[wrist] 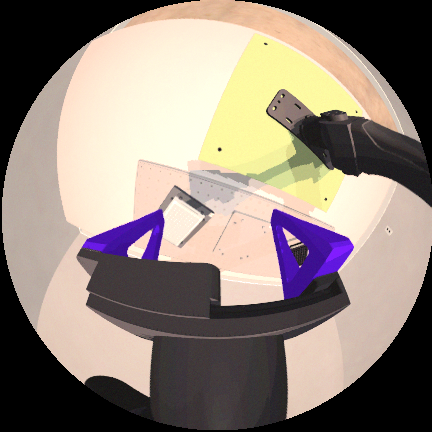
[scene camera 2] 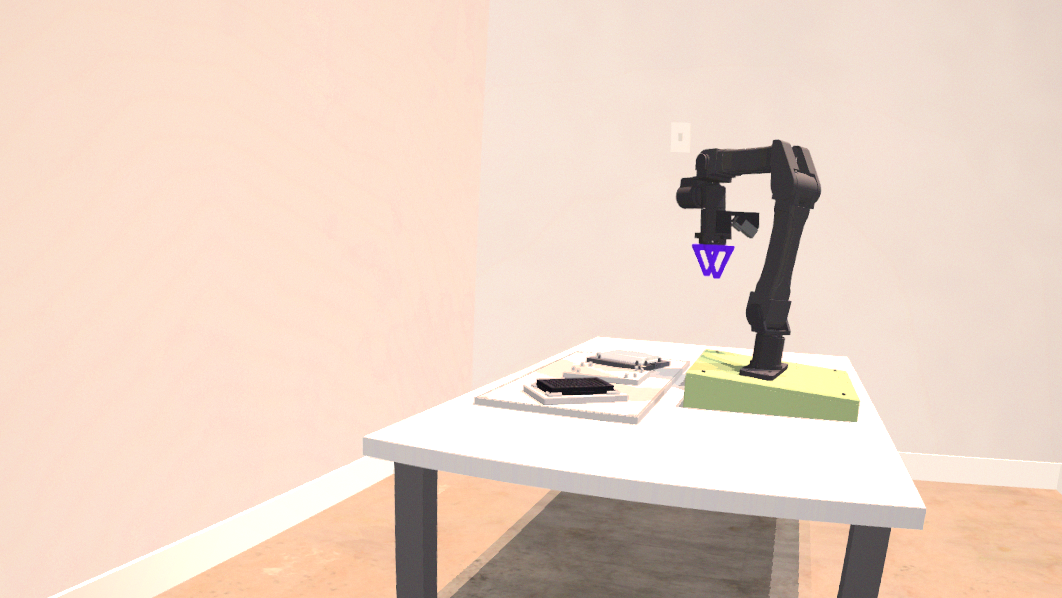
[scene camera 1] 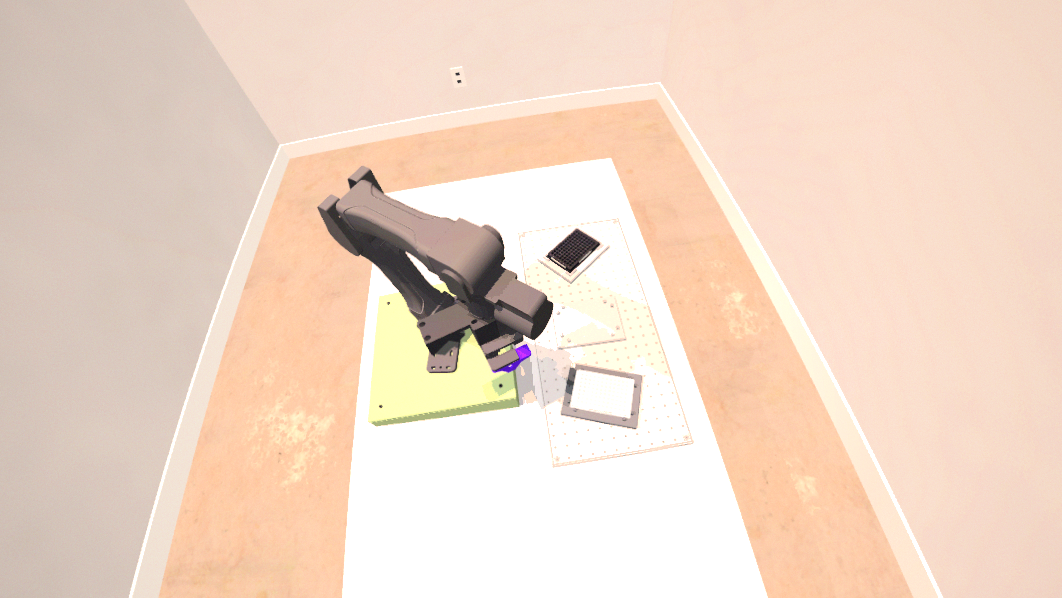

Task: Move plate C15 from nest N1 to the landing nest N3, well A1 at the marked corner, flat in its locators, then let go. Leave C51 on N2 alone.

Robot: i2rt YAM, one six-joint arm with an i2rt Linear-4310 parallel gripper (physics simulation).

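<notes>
A white plate [scene camera 1: 603, 392] [scene camera 2: 631, 357] [wrist: 183, 222] sits in a dark grey nest [scene camera 1: 594, 417] [wrist: 176, 191]. A black plate [scene camera 1: 573, 249] [scene camera 2: 574, 385] [wrist: 300, 254] sits in a white nest [scene camera 1: 570, 276] [scene camera 2: 583, 398] at the other end. The middle nest [scene camera 1: 590, 330] [wrist: 240, 237] is pale, with pins around it and no plate on it. The plate labels, nest labels and marked corner are not readable, so I cannot tell C15 from C51. My gripper [scene camera 1: 512, 359] [scene camera 2: 711, 276] [wrist: 217, 214] is open and empty, high above the table, beside the nests on the arm's side.
The nests stand on a perforated board [scene camera 1: 561, 445] [scene camera 2: 520, 406] [wrist: 145, 175]. The arm is mounted on a yellow-green base block [scene camera 1: 416, 386] [scene camera 2: 772, 401] [wrist: 235, 110] beside the board. Everything stands on a white table [scene camera 1: 520, 527] [scene camera 2: 668, 460] [wrist: 125, 100].
</notes>
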